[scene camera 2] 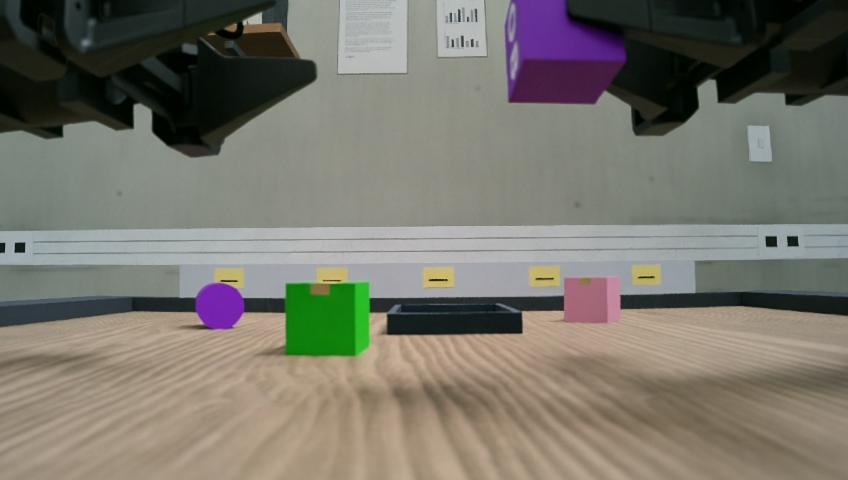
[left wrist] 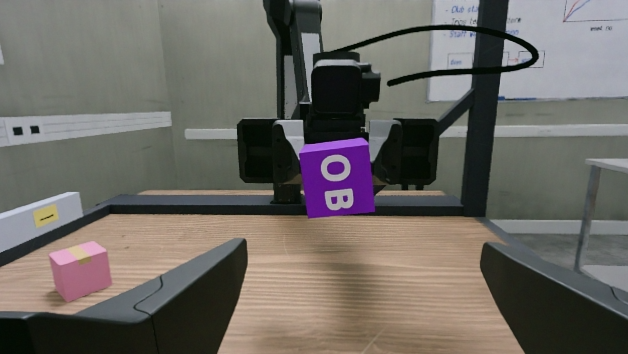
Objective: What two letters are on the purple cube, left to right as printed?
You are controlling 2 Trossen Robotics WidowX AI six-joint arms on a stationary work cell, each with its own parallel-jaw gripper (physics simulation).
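Places are measured from the left arm's base along level axes (x left, y back, z up), in millimetres.
Where they show: left gripper, between the fingertips: [scene camera 2: 299,37] [left wrist: 361,252]; right gripper, between the fingertips: [scene camera 2: 553,29] [left wrist: 336,167]; right arm's base, origin of its link: [left wrist: 287,199].
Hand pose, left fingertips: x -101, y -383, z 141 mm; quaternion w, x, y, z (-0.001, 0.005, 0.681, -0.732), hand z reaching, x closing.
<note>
After its pixels a point has its place.
The purple cube [scene camera 2: 565,56] {x -120, y -501, z 123 mm} [left wrist: 337,177] {x -95, y -483, z 145 mm} is held up in the air, slightly tilted. In the left wrist view its face toward the camera shows two white letters, stacked and turned sideways: an O above a B. In scene camera 2 the letters show at a steep angle on its left side. My right gripper [scene camera 2: 586,44] {x -95, y -503, z 148 mm} [left wrist: 336,167] {x -95, y -503, z 148 mm} is shut on the cube, one finger at each side. My left gripper [scene camera 2: 294,35] {x -101, y -383, z 141 mm} [left wrist: 361,252] {x -101, y -383, z 141 mm} is open and empty, apart from the cube and facing it.
A green cube [scene camera 2: 321,321] {x -6, y -377, z 2 mm}, a purple disc-shaped thing [scene camera 2: 219,305] {x 147, y -255, z 3 mm}, a dark tray [scene camera 2: 454,323] {x 102, y -467, z -10 mm} and a pink cube [scene camera 2: 586,300] {x 188, y -606, z 3 mm} [left wrist: 82,275] {x 191, y -601, z 6 mm} stand on the wooden table [scene camera 2: 452,428] {x -164, y -448, z -19 mm} [left wrist: 380,300] {x -146, y -597, z -19 mm}. A dark rim [left wrist: 200,204] {x 168, y -885, z 1 mm} edges the table, and an upright post [left wrist: 480,125] {x -360, y -871, z 152 mm} stands at the back right.
</note>
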